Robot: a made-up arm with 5 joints.
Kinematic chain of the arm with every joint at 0, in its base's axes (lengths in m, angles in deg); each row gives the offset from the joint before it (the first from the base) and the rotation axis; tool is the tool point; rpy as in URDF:
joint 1: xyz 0.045 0 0.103 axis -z
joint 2: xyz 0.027 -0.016 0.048 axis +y
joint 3: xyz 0.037 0 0.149 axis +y
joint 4: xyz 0.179 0 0.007 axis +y
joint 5: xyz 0.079 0.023 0 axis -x
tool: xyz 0 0 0 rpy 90 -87.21 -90
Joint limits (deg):
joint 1: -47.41..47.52
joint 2: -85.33..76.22
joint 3: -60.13..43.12
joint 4: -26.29..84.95
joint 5: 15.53..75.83
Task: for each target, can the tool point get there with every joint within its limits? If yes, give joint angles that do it. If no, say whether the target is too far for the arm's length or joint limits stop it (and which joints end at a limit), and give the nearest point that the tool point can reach.
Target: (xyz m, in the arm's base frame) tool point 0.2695 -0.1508 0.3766
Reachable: yes | joints 35.36 -10.10 -17.28 39.12 51.39
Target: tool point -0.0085 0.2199 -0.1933
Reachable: no: joint limits stop it (at a limit: joint 1, joint 2) | nearest point 0.1345 0.1077 -0.1044 | short by 0.202 m
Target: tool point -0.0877 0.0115 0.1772
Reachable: no: joint limits stop it (at a limit: joint 1, joint 2, joint 3, joint 4) | nearest point 0.0855 0.0544 0.2718 | short by 0.202 m
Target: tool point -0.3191 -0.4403 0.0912
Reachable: no: too far | nearest point -0.1957 -0.2515 0.3071 | short by 0.312 m
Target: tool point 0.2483 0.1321 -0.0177
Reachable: yes | joints -31.36 63.88 -10.96 74.74 36.53
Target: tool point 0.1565 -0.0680 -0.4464
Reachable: no: too far | nearest point 0.1808 -0.0828 -0.1067 | short by 0.341 m
